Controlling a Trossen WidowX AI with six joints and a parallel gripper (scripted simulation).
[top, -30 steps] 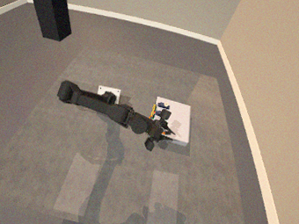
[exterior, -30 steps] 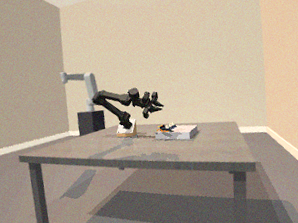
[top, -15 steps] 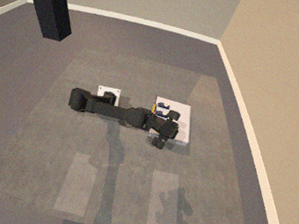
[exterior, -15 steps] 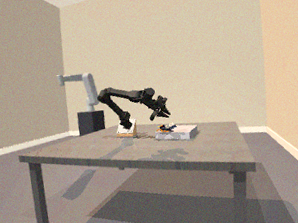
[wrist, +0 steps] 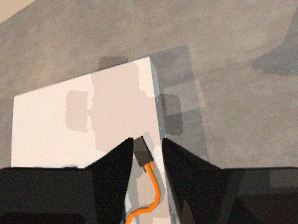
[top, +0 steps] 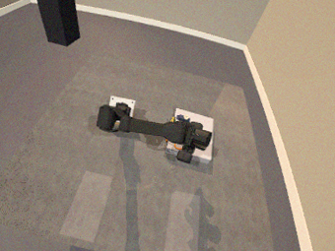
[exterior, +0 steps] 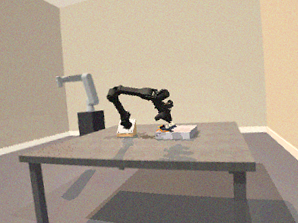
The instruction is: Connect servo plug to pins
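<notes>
Now: gripper tip 30 mm short of the holder, 160 mm to the right of it and 90 mm above it.
</notes>
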